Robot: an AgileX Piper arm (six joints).
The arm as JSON. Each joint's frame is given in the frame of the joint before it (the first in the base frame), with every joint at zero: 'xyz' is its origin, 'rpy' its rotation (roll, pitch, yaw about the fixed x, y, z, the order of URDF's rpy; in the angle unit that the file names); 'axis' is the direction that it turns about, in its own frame. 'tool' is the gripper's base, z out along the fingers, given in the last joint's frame.
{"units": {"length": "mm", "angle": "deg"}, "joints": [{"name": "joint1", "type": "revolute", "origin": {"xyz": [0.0, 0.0, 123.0], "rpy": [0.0, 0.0, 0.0]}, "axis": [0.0, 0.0, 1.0]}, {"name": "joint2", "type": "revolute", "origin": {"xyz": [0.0, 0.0, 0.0], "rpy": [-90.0, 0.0, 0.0]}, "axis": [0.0, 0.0, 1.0]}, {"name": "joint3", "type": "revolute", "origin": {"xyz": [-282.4, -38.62, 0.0], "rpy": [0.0, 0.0, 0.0]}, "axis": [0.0, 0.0, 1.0]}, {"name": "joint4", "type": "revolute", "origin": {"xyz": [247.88, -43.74, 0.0], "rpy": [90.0, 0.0, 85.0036]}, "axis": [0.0, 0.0, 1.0]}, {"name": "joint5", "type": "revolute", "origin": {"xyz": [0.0, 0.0, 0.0], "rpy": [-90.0, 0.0, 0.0]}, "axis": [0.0, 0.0, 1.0]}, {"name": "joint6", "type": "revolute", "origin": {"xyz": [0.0, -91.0, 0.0], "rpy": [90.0, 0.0, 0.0]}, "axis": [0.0, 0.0, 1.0]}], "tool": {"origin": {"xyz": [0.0, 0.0, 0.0], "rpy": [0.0, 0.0, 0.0]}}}
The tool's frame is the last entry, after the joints.
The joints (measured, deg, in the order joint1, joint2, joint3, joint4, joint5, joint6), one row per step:
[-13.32 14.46 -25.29 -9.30 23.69 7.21]
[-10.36 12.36 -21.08 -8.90 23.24 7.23]
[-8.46 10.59 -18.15 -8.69 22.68 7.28]
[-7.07 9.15 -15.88 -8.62 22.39 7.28]
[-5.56 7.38 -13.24 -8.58 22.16 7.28]
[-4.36 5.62 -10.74 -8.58 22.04 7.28]
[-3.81 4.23 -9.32 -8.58 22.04 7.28]
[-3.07 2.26 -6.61 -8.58 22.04 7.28]
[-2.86 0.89 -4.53 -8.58 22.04 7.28]
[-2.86 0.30 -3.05 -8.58 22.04 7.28]
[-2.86 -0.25 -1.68 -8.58 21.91 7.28]
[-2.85 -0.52 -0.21 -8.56 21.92 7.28]
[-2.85 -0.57 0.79 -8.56 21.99 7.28]
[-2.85 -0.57 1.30 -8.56 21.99 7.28]
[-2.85 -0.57 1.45 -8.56 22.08 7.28]
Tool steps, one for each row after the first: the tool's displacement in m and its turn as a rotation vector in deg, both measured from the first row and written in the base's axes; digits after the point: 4 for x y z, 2 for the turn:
[0.0000 0.0036 -0.0211 0.72 1.55 3.13]
[-0.0009 0.0060 -0.0352 1.04 2.11 5.15]
[-0.0018 0.0076 -0.0464 1.17 2.65 6.60]
[-0.0030 0.0094 -0.0595 1.27 3.29 8.14]
[-0.0043 0.0107 -0.0721 1.33 3.92 9.36]
[-0.0057 0.0113 -0.0790 1.32 3.96 9.91]
[-0.0069 0.0120 -0.0929 1.40 4.70 10.64]
[-0.0075 0.0123 -0.1038 1.50 5.41 10.84]
[-0.0073 0.0123 -0.1119 1.62 6.29 10.83]
[-0.0072 0.0123 -0.1192 1.72 6.98 10.85]
[-0.0068 0.0123 -0.1275 1.91 8.17 10.85]
[-0.0066 0.0122 -0.1334 2.06 9.18 10.82]
[-0.0065 0.0122 -0.1364 2.14 9.69 10.82]
[-0.0065 0.0122 -0.1374 2.17 9.92 10.80]

